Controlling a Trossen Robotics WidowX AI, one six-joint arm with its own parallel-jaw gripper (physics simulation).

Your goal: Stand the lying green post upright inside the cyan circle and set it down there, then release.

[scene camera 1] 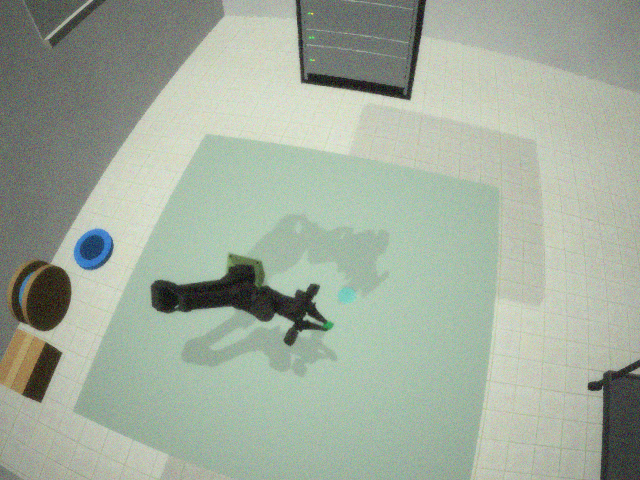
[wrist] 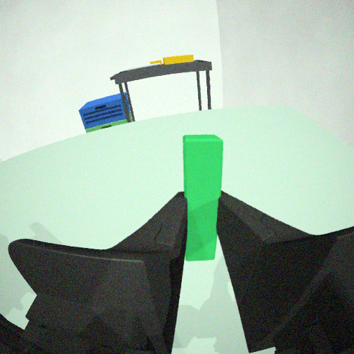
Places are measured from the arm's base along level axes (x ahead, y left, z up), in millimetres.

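Pixels of known places: gripper, fingertip midpoint: [scene camera 1: 328,327]; arm's base, origin of the base link: [scene camera 1: 245,274].
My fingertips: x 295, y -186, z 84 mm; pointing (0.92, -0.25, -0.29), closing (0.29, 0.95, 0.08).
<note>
For each thing: its top centre in the pictures, then the offset to it from my fingertips. "spot": a spot on its surface instead. Level surfaces: height alone.
- green post, middle of its top: [scene camera 1: 327,322] dy +1, dx -4, dz +36 mm
- cyan circle, surface spot: [scene camera 1: 347,295] spot: dy +172, dx +44, dz -139 mm
- green mat, its level: dz -141 mm
The green post [scene camera 1: 328,324] [wrist: 203,170] is held between the fingertips of my gripper [scene camera 1: 327,324] [wrist: 199,198], which is shut on it. In the wrist view the post stands upright along the view, with its upper part above the fingertips and its lower end showing between the fingers. In the scene view its small end shows at the fingertips. The cyan circle [scene camera 1: 347,295] lies on the mat up and to the right of the gripper, apart from the post; it does not show in the wrist view. The height of the post above the mat is hard to tell.
The arm's base plate [scene camera 1: 235,261] is on the green mat [scene camera 1: 413,361]. A server rack [scene camera 1: 356,88] stands beyond the mat. A blue ring-shaped object [scene camera 1: 78,251] and wooden items are at the left. A dark table [wrist: 165,71] and a blue crate [wrist: 102,113] show in the wrist view.
</note>
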